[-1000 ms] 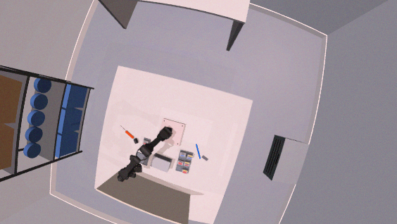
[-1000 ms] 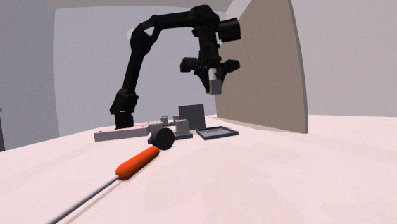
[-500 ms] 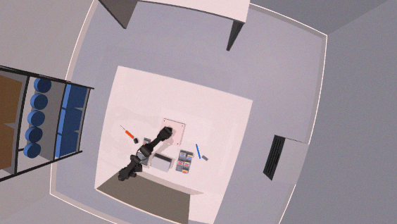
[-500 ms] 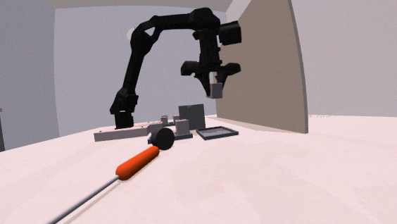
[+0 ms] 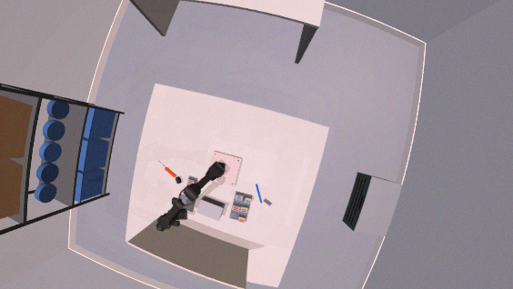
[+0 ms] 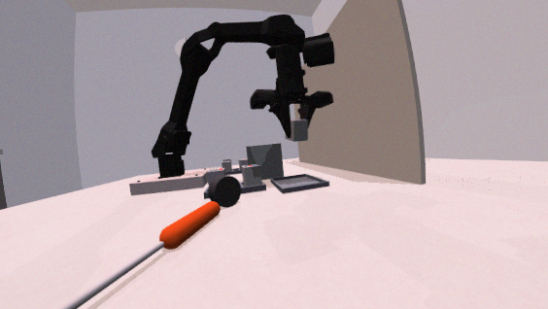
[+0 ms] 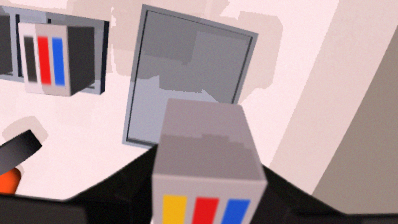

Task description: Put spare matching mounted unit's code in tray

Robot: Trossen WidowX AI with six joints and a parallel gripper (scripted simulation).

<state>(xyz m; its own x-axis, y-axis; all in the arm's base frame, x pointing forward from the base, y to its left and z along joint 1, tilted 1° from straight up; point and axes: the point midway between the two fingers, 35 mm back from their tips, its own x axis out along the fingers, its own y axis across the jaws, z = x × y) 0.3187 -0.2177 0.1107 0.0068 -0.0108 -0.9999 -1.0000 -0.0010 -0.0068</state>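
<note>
The grey tray is 1 cm behind my gripper tip, 1 cm to the left of it and 10 cm below it. From my gripper tip the other things lie so: mounted grey unit 3 cm behind, 21 cm to the left, 5 cm below; then tan wall panel 21 cm ahead, 16 cm to the left, 12 cm above; then black tape roll 17 cm behind, 6 cm to the right, 8 cm below.
</note>
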